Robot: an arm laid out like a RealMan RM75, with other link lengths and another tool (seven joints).
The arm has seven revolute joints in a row. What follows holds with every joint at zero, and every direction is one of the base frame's. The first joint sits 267 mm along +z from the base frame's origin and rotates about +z. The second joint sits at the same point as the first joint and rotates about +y. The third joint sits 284.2 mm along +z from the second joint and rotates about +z. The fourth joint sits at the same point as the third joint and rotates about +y. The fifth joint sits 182.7 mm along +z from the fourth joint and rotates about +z. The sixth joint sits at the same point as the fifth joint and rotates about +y. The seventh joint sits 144 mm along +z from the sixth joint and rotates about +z. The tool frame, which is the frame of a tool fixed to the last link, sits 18 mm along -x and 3 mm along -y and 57 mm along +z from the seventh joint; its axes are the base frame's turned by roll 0, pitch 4.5 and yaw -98.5 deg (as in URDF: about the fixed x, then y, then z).
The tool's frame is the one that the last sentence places.
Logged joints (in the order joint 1, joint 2, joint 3, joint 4, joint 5, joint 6, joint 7), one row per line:
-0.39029 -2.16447 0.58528 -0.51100 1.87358 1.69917 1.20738
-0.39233 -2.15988 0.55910 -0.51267 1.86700 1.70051 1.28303
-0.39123 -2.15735 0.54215 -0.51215 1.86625 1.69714 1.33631
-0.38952 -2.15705 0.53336 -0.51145 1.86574 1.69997 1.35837
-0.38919 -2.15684 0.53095 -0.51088 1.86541 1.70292 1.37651
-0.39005 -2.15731 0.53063 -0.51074 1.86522 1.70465 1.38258
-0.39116 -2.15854 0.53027 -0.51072 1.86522 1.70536 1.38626
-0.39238 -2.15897 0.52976 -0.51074 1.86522 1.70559 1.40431
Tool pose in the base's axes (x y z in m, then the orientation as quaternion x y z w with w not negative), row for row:
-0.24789 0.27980 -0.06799 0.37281 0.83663 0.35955 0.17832
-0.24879 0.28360 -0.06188 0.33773 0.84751 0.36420 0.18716
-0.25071 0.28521 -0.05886 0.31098 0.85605 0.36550 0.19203
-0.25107 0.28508 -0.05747 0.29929 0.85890 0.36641 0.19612
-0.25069 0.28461 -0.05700 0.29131 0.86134 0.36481 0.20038
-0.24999 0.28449 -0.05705 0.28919 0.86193 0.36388 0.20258
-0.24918 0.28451 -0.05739 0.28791 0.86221 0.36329 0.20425
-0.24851 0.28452 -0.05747 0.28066 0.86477 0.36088 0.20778
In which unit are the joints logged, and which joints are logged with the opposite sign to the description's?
The joints are logged in radians. Opposite sign: joint 4, joint 7.
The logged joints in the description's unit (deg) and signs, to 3 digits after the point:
-22.362 -124.015 33.534 29.278 107.348 97.355 -69.178
-22.479 -123.752 32.034 29.374 106.971 97.432 -73.512
-22.416 -123.607 31.063 29.344 106.928 97.239 -76.565
-22.318 -123.590 30.559 29.304 106.899 97.401 -77.829
-22.299 -123.578 30.421 29.271 106.880 97.570 -78.868
-22.348 -123.605 30.403 29.263 106.869 97.669 -79.216
-22.412 -123.675 30.382 29.262 106.869 97.710 -79.427
-22.482 -123.700 30.353 29.263 106.869 97.723 -80.461

